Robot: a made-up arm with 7 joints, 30 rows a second.
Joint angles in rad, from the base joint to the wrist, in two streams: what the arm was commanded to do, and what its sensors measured. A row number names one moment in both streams.
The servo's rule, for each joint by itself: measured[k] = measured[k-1] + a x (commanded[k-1-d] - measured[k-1]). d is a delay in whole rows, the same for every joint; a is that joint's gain. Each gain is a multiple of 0.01, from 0.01 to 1. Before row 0 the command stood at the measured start. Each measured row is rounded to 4 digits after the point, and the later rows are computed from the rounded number. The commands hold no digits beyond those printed.
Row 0, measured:
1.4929 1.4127 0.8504 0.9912 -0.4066 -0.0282 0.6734
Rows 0 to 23, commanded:
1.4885 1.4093 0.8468 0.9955 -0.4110 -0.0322 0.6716
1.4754 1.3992 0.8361 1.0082 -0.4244 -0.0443 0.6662
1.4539 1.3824 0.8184 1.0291 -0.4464 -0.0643 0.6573
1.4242 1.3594 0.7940 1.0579 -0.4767 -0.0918 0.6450
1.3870 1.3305 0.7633 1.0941 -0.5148 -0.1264 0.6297
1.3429 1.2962 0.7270 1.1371 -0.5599 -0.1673 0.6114
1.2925 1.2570 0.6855 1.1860 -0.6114 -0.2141 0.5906
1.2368 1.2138 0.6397 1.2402 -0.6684 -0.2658 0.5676
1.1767 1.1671 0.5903 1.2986 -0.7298 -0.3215 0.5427
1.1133 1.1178 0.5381 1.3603 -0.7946 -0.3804 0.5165
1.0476 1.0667 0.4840 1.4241 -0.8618 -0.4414 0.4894
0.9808 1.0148 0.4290 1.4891 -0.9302 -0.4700 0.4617
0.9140 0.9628 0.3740 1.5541 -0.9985 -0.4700 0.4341
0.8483 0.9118 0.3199 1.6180 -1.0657 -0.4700 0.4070
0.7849 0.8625 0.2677 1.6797 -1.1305 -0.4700 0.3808
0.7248 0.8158 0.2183 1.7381 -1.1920 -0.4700 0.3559
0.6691 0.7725 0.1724 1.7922 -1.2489 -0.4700 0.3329
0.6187 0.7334 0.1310 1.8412 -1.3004 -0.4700 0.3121
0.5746 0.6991 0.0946 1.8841 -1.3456 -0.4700 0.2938
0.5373 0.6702 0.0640 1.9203 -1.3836 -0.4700 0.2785
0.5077 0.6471 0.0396 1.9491 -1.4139 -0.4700 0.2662
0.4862 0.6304 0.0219 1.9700 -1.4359 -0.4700 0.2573
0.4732 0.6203 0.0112 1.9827 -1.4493 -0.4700 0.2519
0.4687 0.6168 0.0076 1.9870 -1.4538 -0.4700 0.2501
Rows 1 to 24, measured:
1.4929 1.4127 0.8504 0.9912 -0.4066 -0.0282 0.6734
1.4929 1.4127 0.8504 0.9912 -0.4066 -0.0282 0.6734
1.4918 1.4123 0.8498 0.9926 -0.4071 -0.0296 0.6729
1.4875 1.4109 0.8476 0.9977 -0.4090 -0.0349 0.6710
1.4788 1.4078 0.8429 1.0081 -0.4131 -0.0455 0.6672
1.4646 1.4025 0.8351 1.0245 -0.4201 -0.0622 0.6610
1.4444 1.3946 0.8236 1.0475 -0.4305 -0.0853 0.6522
1.4180 1.3838 0.8081 1.0771 -0.4447 -0.1148 0.6408
1.3854 1.3699 0.7885 1.1130 -0.4630 -0.1505 0.6267
1.3468 1.3527 0.7647 1.1550 -0.4856 -0.1920 0.6102
1.3026 1.3323 0.7368 1.2024 -0.5125 -0.2386 0.5913
1.2534 1.3087 0.7050 1.2545 -0.5435 -0.2896 0.5704
1.1999 1.2821 0.6696 1.3105 -0.5785 -0.3442 0.5477
1.1429 1.2527 0.6311 1.3694 -0.6172 -0.3895 0.5236
1.0834 1.2208 0.5900 1.4304 -0.6591 -0.4185 0.4985
1.0223 1.1868 0.5468 1.4923 -0.7038 -0.4370 0.4729
0.9606 1.1511 0.5021 1.5541 -0.7507 -0.4489 0.4471
0.8993 1.1142 0.4567 1.6148 -0.7992 -0.4565 0.4216
0.8394 1.0766 0.4112 1.6733 -0.8487 -0.4614 0.3968
0.7820 1.0388 0.3664 1.7287 -0.8984 -0.4645 0.3731
0.7281 1.0014 0.3229 1.7800 -0.9476 -0.4665 0.3509
0.6785 0.9650 0.2815 1.8263 -0.9956 -0.4678 0.3306
0.6341 0.9300 0.2428 1.8668 -1.0416 -0.4686 0.3126
0.5956 0.8970 0.2075 1.9009 -1.0850 -0.4691 0.2971
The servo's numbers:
d 2
a 0.26 0.11 0.16 0.33 0.11 0.36 0.28

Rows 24 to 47, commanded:
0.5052 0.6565 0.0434 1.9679 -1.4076 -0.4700 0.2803
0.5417 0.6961 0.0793 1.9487 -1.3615 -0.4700 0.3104
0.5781 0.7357 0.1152 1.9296 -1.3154 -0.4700 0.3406
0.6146 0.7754 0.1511 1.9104 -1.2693 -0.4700 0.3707
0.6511 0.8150 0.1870 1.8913 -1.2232 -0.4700 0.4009
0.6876 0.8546 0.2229 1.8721 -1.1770 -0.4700 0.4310
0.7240 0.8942 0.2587 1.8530 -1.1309 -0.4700 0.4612
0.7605 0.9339 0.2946 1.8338 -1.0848 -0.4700 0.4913
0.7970 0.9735 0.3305 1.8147 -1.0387 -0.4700 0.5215
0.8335 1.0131 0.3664 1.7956 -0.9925 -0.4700 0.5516
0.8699 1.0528 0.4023 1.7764 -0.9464 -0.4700 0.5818
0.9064 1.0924 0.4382 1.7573 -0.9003 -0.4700 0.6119
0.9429 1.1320 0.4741 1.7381 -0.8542 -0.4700 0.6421
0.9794 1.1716 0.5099 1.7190 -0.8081 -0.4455 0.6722
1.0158 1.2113 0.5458 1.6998 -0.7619 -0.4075 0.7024
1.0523 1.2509 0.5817 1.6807 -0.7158 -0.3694 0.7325
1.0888 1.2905 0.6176 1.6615 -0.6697 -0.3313 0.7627
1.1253 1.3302 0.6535 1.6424 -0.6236 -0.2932 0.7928
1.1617 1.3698 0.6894 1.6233 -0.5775 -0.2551 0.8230
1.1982 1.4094 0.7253 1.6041 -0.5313 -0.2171 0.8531
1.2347 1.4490 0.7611 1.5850 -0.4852 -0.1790 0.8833
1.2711 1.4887 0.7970 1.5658 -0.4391 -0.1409 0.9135
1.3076 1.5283 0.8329 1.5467 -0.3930 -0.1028 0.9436
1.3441 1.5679 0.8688 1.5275 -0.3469 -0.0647 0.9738
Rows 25 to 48, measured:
0.5638 0.8666 0.1761 1.9279 -1.1251 -0.4694 0.2844
0.5391 0.8391 0.1491 1.9474 -1.1613 -0.4696 0.2748
0.5303 0.8190 0.1322 1.9542 -1.1884 -0.4697 0.2763
0.5333 0.8055 0.1237 1.9524 -1.2074 -0.4698 0.2858
0.5449 0.7978 0.1223 1.9449 -1.2193 -0.4699 0.3011
0.5630 0.7953 0.1269 1.9335 -1.2248 -0.4699 0.3206
0.5859 0.7975 0.1365 1.9196 -1.2246 -0.4699 0.3431
0.6123 0.8038 0.1503 1.9039 -1.2194 -0.4699 0.3677
0.6413 0.8137 0.1676 1.8871 -1.2097 -0.4699 0.3939
0.6723 0.8269 0.1879 1.8695 -1.1960 -0.4699 0.4212
0.7047 0.8430 0.2107 1.8514 -1.1787 -0.4699 0.4493
0.7382 0.8617 0.2356 1.8330 -1.1582 -0.4699 0.4779
0.7724 0.8827 0.2623 1.8143 -1.1349 -0.4699 0.5070
0.8072 0.9058 0.2904 1.7955 -1.1091 -0.4699 0.5364
0.8425 0.9307 0.3198 1.7766 -1.0811 -0.4699 0.5660
0.8781 0.9572 0.3502 1.7576 -1.0511 -0.4611 0.5957
0.9139 0.9852 0.3815 1.7385 -1.0193 -0.4418 0.6256
0.9499 1.0144 0.4135 1.7194 -0.9859 -0.4157 0.6555
0.9860 1.0448 0.4462 1.7003 -0.9511 -0.3853 0.6855
1.0222 1.0762 0.4794 1.6812 -0.9151 -0.3521 0.7155
1.0585 1.1085 0.5130 1.6621 -0.8780 -0.3172 0.7456
1.0948 1.1416 0.5470 1.6430 -0.8399 -0.2812 0.7757
1.1312 1.1754 0.5813 1.6239 -0.8009 -0.2444 0.8058
1.1676 1.2099 0.6158 1.6047 -0.7611 -0.2071 0.8360

